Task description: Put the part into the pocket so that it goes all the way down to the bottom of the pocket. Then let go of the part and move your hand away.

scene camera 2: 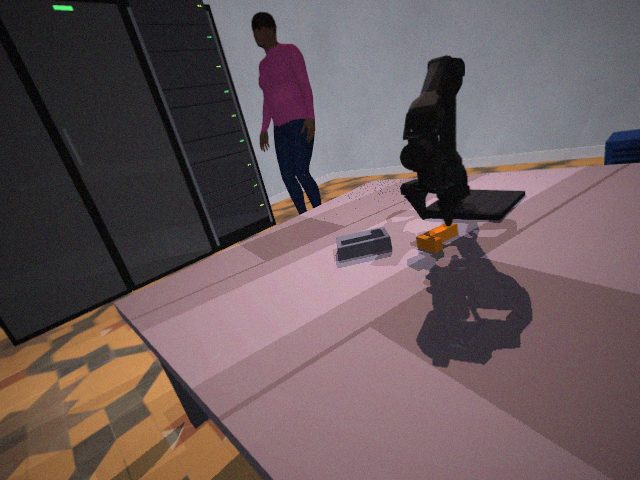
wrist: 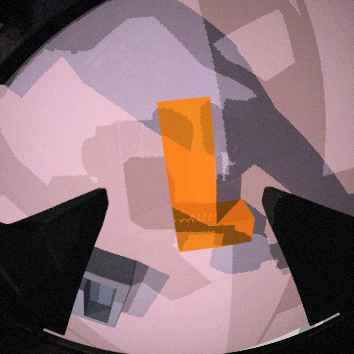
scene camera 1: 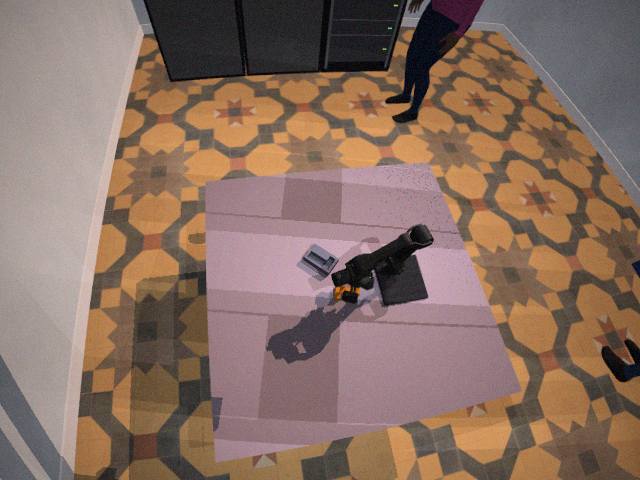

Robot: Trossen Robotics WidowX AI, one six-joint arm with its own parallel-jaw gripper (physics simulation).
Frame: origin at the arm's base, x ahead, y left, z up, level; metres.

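Seen in the pictures: gripper, fingertip midpoint: point(scene camera 2: 436, 222) point(wrist: 186, 195) point(scene camera 1: 349, 287); arm's base at its link origin: point(scene camera 1: 390, 269).
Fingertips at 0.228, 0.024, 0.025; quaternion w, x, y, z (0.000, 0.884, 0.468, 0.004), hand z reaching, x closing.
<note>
Offsets run from my fingertips to a thing's top centre, as dx, dy, dz. Level surfaces: height alone.
The orange L-shaped part {+0.014, +0.015, -0.019} point(scene camera 1: 339, 293) point(scene camera 2: 430, 243) point(wrist: 190, 175) lies flat on the table. In the wrist view its long arm runs up the picture and its short foot points right at the lower end. The grey block with the pocket {+0.064, -0.183, -0.012} point(scene camera 1: 315, 264) point(scene camera 2: 364, 251) point(wrist: 114, 263) stands apart from the part, with its recess facing up; in the wrist view the left finger hides some of it. My gripper point(scene camera 1: 347, 288) point(scene camera 2: 436, 219) point(wrist: 186, 195) is open and empty, pointing down low over the part, with a finger on each side of it in the wrist view.
The arm's dark base plate point(scene camera 1: 404, 284) point(scene camera 2: 488, 203) is on the pink table {dz -0.049} point(scene camera 1: 392, 366) point(scene camera 2: 289, 372), beside the part. The arm casts a large shadow over the table. Dark cabinets point(scene camera 1: 281, 36) point(scene camera 2: 67, 155) and a standing person point(scene camera 1: 421, 56) point(scene camera 2: 286, 93) are beyond the table.
</note>
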